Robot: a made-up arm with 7 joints. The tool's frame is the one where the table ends. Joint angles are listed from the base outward.
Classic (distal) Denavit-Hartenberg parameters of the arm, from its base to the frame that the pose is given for. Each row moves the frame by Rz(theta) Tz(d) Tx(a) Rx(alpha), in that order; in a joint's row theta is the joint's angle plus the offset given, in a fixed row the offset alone. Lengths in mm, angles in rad.
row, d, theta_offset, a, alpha
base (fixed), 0, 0.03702, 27, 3.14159
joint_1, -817, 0.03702, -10, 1.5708
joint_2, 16, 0, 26, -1.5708
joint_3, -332, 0, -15, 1.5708
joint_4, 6, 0, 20, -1.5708
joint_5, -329, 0, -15, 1.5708
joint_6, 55, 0, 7, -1.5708
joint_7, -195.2, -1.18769, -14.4, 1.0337
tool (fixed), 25.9, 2.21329, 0, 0
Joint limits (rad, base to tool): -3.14..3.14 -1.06..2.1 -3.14..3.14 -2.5..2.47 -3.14..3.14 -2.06..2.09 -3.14..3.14
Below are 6 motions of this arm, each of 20 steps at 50 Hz.
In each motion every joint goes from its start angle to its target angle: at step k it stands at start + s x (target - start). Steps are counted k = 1, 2, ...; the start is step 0. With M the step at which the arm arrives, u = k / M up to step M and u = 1 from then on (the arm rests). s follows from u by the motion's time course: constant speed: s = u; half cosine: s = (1 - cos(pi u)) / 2; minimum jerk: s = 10 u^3 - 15 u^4 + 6 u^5.
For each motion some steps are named. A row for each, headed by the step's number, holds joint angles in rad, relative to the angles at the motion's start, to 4 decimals.
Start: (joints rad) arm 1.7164 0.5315 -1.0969 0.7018 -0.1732 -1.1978 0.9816
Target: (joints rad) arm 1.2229 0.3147 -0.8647 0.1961 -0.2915 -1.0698 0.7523
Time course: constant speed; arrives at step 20
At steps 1, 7, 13, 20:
1: -0.0247 -0.0108 0.0116 -0.0253 -0.0059 0.0064 -0.0115
7: -0.1727 -0.0759 0.0813 -0.1770 -0.0414 0.0448 -0.0803
13: -0.3208 -0.1409 0.1509 -0.3287 -0.0769 0.0832 -0.1490
20: -0.4935 -0.2168 0.2322 -0.5057 -0.1183 0.1280 -0.2293

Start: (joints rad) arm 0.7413 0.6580 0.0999 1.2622 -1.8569 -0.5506 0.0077
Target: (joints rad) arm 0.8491 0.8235 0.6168 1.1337 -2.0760 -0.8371 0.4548
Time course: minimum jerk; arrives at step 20
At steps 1, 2, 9, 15, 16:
1: 0.0001 0.0002 0.0006 -0.0001 -0.0003 -0.0003 0.0005
2: 0.0009 0.0014 0.0044 -0.0011 -0.0019 -0.0025 0.0038
9: 0.0439 0.0673 0.2103 -0.0523 -0.0891 -0.1166 0.1819
15: 0.0966 0.1484 0.4634 -0.1152 -0.1964 -0.2568 0.4008
16: 0.1016 0.1559 0.4870 -0.1211 -0.2064 -0.2699 0.4212

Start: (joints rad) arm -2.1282 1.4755 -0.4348 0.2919 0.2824 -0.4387 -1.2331
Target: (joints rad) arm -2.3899 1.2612 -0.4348 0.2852 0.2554 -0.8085 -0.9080
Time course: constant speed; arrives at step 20
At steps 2, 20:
2: -0.0262 -0.0214 0.0000 -0.0007 -0.0027 -0.0370 0.0325
20: -0.2617 -0.2143 0.0000 -0.0067 -0.0270 -0.3698 0.3251

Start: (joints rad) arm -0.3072 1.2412 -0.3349 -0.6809 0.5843 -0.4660 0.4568
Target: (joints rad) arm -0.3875 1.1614 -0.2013 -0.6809 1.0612 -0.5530 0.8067
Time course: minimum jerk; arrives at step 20
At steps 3, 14, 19, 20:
3: -0.0021 -0.0021 0.0036 0.0000 0.0127 -0.0023 0.0093
14: -0.0672 -0.0668 0.1118 0.0000 0.3991 -0.0728 0.2928
19: -0.0802 -0.0797 0.1334 0.0000 0.4763 -0.0869 0.3495
20: -0.0803 -0.0798 0.1336 0.0000 0.4769 -0.0870 0.3499

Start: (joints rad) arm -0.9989 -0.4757 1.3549 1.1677 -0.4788 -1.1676 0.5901
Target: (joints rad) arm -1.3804 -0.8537 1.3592 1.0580 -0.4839 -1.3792 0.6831
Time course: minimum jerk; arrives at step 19
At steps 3, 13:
3: -0.0117 -0.0116 0.0001 -0.0034 -0.0002 -0.0065 0.0028
13: -0.3111 -0.3082 0.0035 -0.0895 -0.0042 -0.1725 0.0758

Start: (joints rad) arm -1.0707 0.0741 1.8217 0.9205 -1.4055 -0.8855 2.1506
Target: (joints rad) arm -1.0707 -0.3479 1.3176 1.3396 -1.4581 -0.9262 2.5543
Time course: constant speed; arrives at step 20
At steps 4, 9, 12, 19, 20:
4: 0.0000 -0.0844 -0.1008 0.0838 -0.0105 -0.0081 0.0807
9: 0.0000 -0.1899 -0.2268 0.1886 -0.0237 -0.0183 0.1817
12: 0.0000 -0.2532 -0.3025 0.2515 -0.0316 -0.0244 0.2422
19: 0.0000 -0.4009 -0.4789 0.3981 -0.0500 -0.0387 0.3835
20: 0.0000 -0.4220 -0.5041 0.4191 -0.0526 -0.0407 0.4037

